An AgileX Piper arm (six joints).
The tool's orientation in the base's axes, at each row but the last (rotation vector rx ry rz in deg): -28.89, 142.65, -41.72; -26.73, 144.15, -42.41; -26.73, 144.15, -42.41; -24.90, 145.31, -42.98; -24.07, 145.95, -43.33; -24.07, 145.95, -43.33; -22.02, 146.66, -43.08; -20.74, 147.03, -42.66
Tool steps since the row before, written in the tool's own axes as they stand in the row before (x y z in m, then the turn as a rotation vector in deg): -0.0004, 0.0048, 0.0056, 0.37, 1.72, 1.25; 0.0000, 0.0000, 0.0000, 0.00, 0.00, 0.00; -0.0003, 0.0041, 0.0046, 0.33, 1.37, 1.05; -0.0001, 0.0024, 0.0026, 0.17, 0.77, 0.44; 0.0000, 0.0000, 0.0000, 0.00, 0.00, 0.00; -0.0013, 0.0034, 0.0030, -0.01, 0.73, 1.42; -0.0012, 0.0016, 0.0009, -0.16, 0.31, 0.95; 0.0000, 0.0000, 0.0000, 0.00, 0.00, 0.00
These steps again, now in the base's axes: 0.0024, 0.0018, -0.0068, 0.03, 0.69, -2.05; 0.0000, 0.0000, 0.0000, 0.00, 0.00, 0.00; 0.0019, 0.0015, -0.0057, 0.03, 0.51, -1.68; 0.0010, 0.0008, -0.0033, -0.05, 0.36, -0.83; 0.0000, 0.0000, 0.0000, 0.00, 0.00, 0.00; 0.0021, 0.0019, -0.0038, 0.60, -0.03, -1.48; 0.0013, 0.0014, -0.0012, 0.56, -0.11, -0.84; 0.0000, 0.0000, 0.0000, 0.00, 0.00, 0.00
